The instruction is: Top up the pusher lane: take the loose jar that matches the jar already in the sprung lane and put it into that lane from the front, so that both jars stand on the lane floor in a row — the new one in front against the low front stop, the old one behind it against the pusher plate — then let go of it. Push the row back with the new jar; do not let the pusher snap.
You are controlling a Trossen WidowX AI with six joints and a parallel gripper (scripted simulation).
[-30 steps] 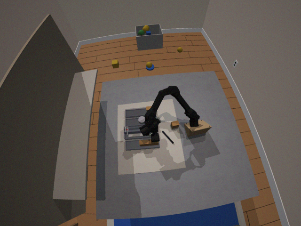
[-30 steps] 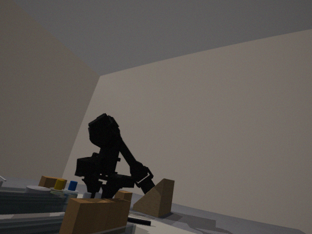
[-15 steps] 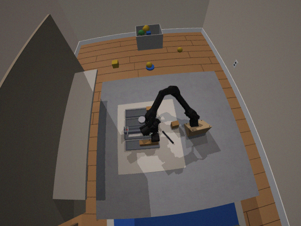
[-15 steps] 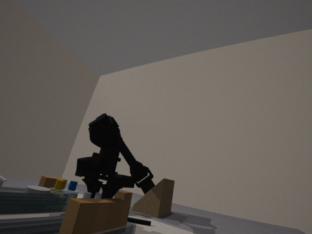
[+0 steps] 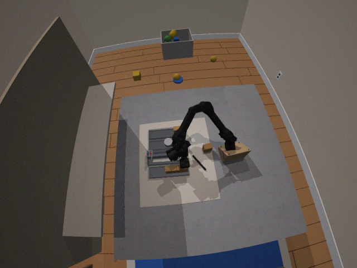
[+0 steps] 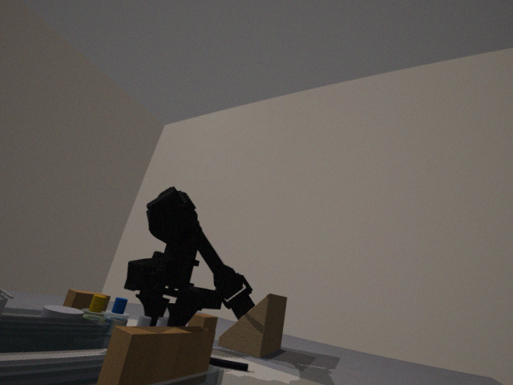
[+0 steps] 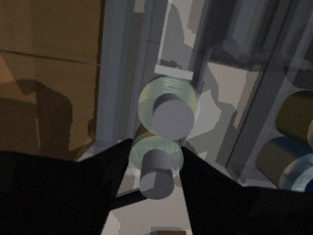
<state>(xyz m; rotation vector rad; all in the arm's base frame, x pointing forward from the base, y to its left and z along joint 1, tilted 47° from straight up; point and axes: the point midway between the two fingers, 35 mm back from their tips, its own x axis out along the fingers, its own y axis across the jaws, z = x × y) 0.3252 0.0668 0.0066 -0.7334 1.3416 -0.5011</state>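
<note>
My gripper tip is 110 mm past the black rod, 30 mm to the right of it and 20 mm above it. Round my gripper tip: red mark (230 mm ahead, 40 mm above, 20 mm to the right); then lane rack (150 mm ahead, 10 mm to the right, 10 mm below).
</note>
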